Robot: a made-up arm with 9 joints.
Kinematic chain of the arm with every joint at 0, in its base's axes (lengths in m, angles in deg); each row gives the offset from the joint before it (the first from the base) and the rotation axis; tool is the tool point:
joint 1: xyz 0 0 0.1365 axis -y
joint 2: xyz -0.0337 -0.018 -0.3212 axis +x
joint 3: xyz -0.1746 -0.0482 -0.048 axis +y
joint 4: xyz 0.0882 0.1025 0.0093 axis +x
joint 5: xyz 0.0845 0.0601 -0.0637 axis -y
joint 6: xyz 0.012 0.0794 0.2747 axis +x
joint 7: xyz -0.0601 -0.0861 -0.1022 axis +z
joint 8: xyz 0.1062 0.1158 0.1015 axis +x
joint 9: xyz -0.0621 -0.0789 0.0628 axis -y
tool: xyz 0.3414 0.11 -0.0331
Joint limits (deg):
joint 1: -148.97..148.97
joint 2: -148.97..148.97
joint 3: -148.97..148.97
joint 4: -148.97..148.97
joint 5: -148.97..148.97
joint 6: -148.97..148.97
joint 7: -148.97..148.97
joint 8: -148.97..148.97
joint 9: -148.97..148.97
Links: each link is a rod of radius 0.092 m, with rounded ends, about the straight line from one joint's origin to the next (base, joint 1, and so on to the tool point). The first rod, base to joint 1, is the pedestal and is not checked.
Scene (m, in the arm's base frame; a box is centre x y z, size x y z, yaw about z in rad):
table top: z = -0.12
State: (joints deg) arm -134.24 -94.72 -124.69 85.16 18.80 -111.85 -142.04 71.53 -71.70
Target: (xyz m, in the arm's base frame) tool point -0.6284 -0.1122 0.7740
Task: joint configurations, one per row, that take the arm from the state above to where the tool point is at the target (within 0.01 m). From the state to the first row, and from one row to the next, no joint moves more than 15 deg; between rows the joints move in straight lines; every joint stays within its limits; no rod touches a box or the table.
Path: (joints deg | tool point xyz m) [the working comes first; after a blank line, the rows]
Joints at the target: -148.97 -37.90 -146.12 65.41 86.74 -104.49 -148.97 63.27 -44.20
Straight joint move there: clear.

1: -137.19 -83.36 -128.98 81.21 32.39 -110.38 -143.43 69.88 -66.20 | 0.3481 -0.4772 0.2936
2: -140.13 -71.99 -133.26 77.26 45.97 -108.91 -144.81 68.23 -60.70 | 0.0601 -0.6468 0.3904
3: -143.08 -60.63 -137.55 73.31 59.56 -107.43 -146.20 66.58 -55.20 | -0.2506 -0.6331 0.5474
4: -146.02 -49.26 -141.83 69.36 73.15 -105.96 -147.58 64.92 -49.70 | -0.5006 -0.4365 0.6979
5: -148.97 -37.90 -146.12 65.41 86.74 -104.49 -148.97 63.27 -44.20 | -0.6284 -0.1121 0.7740

